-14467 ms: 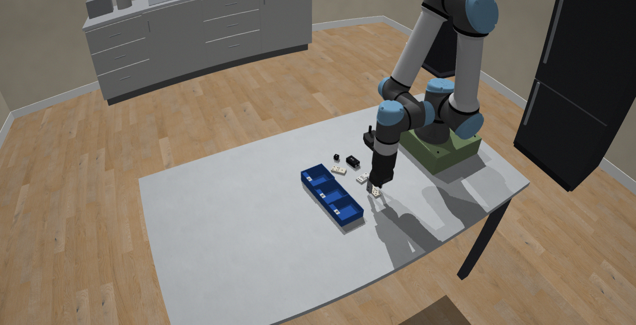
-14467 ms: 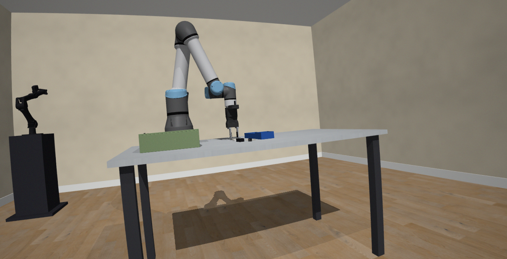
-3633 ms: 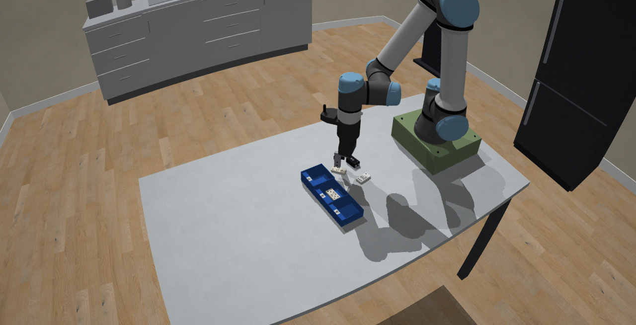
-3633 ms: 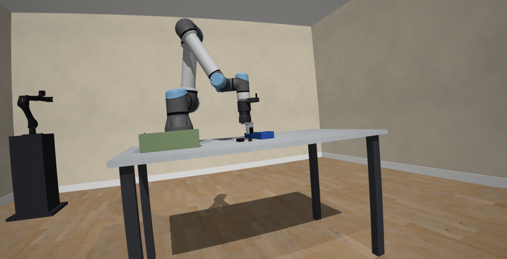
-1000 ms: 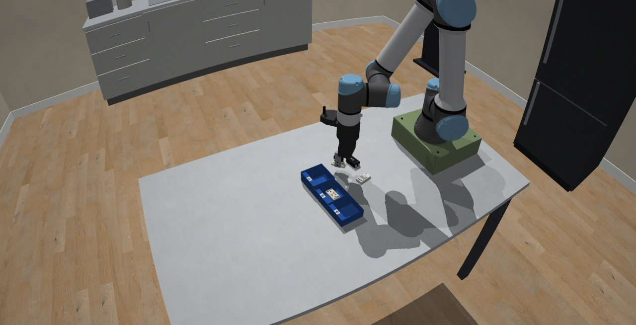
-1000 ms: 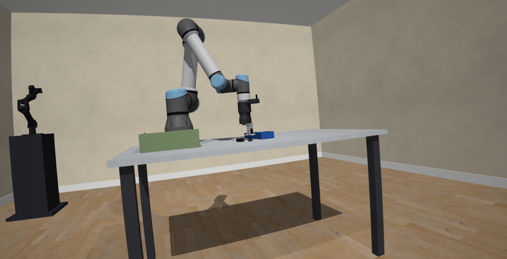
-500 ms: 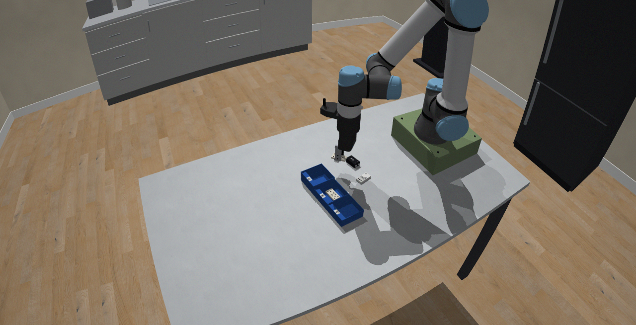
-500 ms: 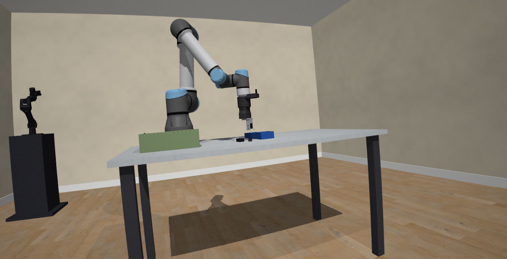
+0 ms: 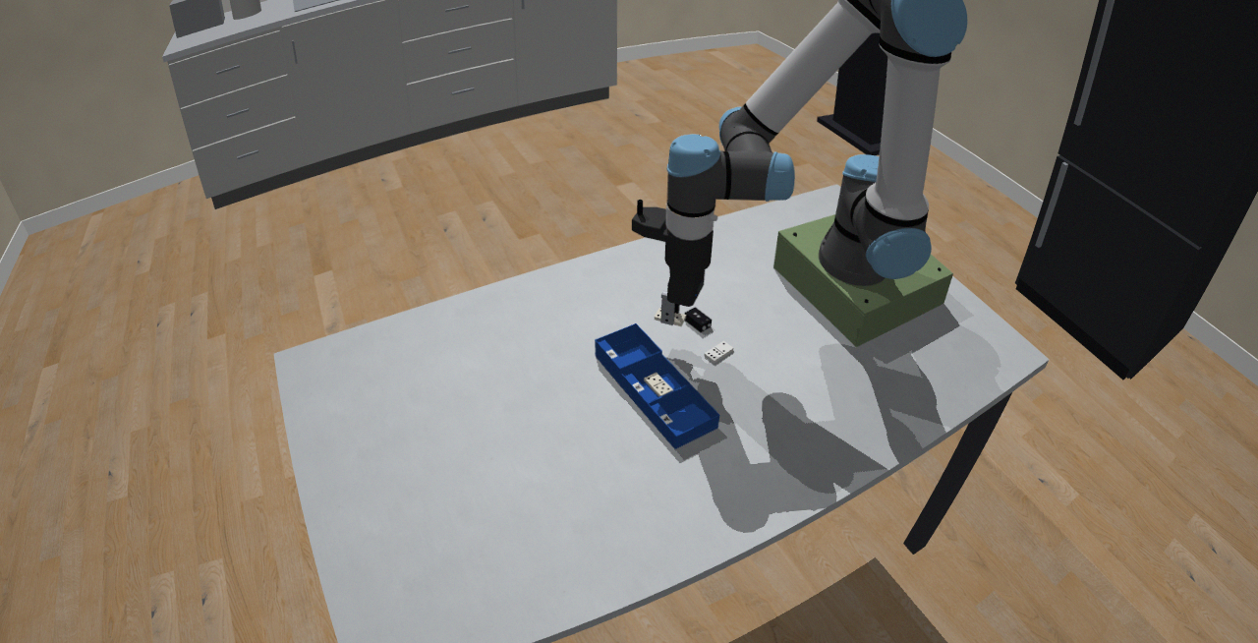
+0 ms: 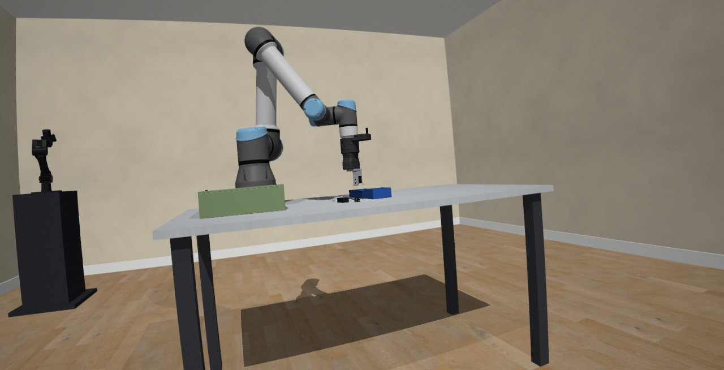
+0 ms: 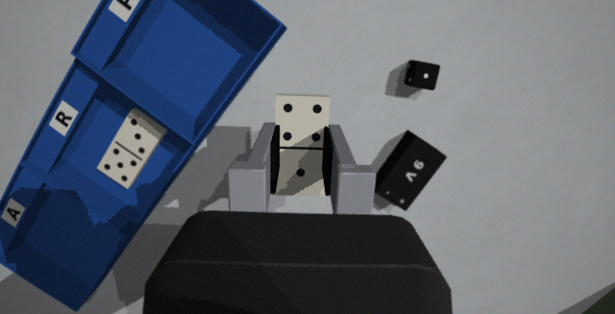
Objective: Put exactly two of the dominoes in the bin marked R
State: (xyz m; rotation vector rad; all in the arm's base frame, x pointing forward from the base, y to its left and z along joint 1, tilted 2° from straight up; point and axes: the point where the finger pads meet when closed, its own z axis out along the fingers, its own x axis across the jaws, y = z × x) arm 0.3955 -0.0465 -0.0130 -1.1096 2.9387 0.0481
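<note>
The blue three-compartment bin is 8 cm ahead of my hand, 9 cm to the left of it and 6 cm below it. From my hand the other things lie so: black block (8 cm behind, 1 cm to the right, 7 cm below); small black die (3 cm behind, 7 cm to the right, 7 cm below).
</note>
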